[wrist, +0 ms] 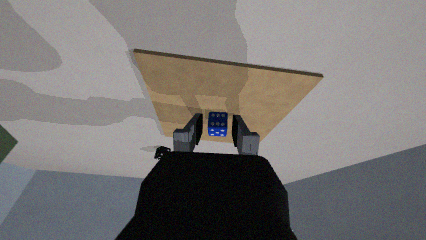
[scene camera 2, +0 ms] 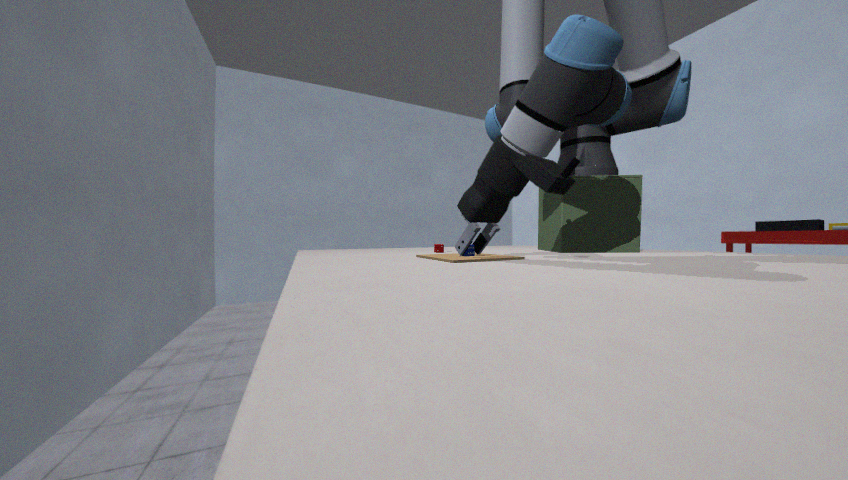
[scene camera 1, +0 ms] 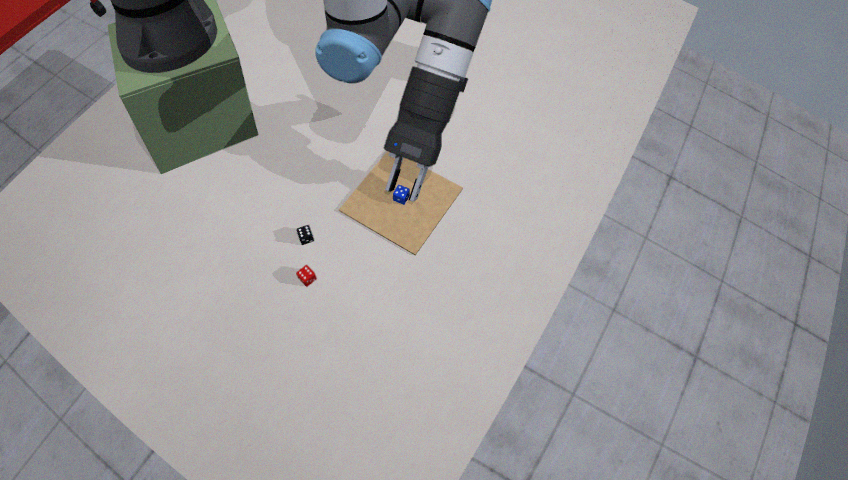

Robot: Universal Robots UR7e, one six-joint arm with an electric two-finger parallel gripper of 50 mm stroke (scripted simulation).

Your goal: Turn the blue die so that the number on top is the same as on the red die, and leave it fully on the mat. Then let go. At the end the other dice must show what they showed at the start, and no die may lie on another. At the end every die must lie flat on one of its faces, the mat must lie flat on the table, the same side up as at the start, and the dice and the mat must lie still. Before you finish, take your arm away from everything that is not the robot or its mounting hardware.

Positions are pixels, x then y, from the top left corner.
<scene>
my gripper: wrist 217,123; scene camera 2; scene camera 1
same spot on my gripper: (scene camera 2: 473,228) = (scene camera 1: 430,166)
</scene>
